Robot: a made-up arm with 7 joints.
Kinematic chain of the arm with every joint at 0, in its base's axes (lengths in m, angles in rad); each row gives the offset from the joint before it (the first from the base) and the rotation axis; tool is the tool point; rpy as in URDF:
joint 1: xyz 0 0 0.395 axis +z
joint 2: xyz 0 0 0 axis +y
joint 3: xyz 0 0 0.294 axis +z
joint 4: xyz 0.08 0 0 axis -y
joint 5: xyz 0.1 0 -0.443 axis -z
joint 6: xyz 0 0 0 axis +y
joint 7: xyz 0.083 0 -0.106 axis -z
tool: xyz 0 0 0 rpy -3.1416 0 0
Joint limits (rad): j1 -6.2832..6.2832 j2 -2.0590..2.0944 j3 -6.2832..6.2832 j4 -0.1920..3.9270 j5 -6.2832..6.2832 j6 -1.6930..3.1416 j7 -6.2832..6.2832
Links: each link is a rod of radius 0.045 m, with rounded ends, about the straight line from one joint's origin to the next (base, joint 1, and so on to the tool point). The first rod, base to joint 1, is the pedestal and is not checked.
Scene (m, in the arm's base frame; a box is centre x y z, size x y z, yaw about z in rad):
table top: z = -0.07
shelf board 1: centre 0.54 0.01 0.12 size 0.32 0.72 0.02 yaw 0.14
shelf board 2: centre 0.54 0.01 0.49 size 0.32 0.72 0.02 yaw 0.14
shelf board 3: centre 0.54 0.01 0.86 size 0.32 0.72 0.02 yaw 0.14
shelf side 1: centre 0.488 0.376 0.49 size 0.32 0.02 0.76 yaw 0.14
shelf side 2: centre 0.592 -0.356 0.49 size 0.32 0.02 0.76 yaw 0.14
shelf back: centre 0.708 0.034 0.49 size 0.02 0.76 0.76 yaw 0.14
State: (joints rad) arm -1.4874 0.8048 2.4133 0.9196 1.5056 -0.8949 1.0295
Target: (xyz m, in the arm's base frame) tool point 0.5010 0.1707 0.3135
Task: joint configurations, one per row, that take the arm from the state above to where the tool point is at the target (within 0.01 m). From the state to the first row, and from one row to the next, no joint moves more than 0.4 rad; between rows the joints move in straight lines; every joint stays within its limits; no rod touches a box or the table.
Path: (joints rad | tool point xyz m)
1: -1.1090 0.9483 2.6971 0.7909 1.5826 -1.0538 1.0593 | 0.2142 0.2738 0.7173
2: -0.7306 1.0918 2.9810 0.6621 1.6596 -1.2126 1.0891 | 0.0196 0.2372 0.7392
3: -0.3522 1.2354 3.2648 0.5334 1.7366 -1.3715 1.1189 | -0.0791 0.1096 0.7325
4: 0.0262 1.3789 3.5486 0.4046 1.8136 -1.5303 1.1486 | -0.0702 -0.0197 0.6965
5: 0.4047 1.5224 3.8325 0.2759 1.8906 -1.6892 1.1784 | 0.0024 -0.0909 0.6380
6: 0.7682 1.5616 4.1278 0.3029 1.9820 -1.6899 1.1486 | 0.0917 -0.1260 0.6017
7: 1.1318 1.6009 4.4231 0.3300 2.0734 -1.6907 1.1189 | 0.1845 -0.1011 0.5451
8: 1.4954 1.6402 4.7184 0.3570 2.1648 -1.6915 1.0891 | 0.2443 -0.0287 0.4733
9: 1.8590 1.6794 5.0137 0.3841 2.2562 -1.6922 1.0593 | 0.2512 0.0601 0.3935
10: 2.2226 1.7187 5.3090 0.4111 2.3476 -1.6930 1.0295 | 0.2087 0.1295 0.3135
11: 1.9157 1.8439 5.1199 0.7334 2.1864 -1.6930 1.0295 | 0.3127 0.1608 0.3137
12: 1.6088 1.9692 4.9308 1.0557 2.0251 -1.6930 1.0295 | 0.4137 0.1735 0.3225
13: 1.3018 2.0944 4.7417 1.3780 1.8638 -1.6930 1.0295 | 0.5010 0.1707 0.3135

